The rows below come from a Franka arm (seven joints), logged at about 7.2 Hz.
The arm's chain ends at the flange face. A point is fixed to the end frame.
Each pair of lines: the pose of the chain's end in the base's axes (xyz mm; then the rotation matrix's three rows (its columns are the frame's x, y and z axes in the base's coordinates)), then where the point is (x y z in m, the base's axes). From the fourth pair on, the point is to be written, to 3 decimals.
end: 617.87, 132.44, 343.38; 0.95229, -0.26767, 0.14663; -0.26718, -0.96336, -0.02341; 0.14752, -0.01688, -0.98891
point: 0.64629 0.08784 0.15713
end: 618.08, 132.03, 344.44; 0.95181, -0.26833, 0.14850; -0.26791, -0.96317, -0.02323; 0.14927, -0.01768, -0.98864
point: 0.64682 0.08747 0.15823
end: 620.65, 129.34, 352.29; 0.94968, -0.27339, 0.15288; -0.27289, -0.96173, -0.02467; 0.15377, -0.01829, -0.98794
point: 0.65000 0.08450 0.16624
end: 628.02, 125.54, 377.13; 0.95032, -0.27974, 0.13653; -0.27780, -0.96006, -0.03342; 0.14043, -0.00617, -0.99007
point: 0.654 0.079 0.191
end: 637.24, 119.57, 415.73; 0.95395, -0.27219, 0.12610; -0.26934, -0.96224, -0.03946; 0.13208, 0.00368, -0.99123
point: 0.662 0.072 0.230
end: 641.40, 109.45, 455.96; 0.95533, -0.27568, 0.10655; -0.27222, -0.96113, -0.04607; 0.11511, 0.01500, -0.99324
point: 0.662 0.061 0.270
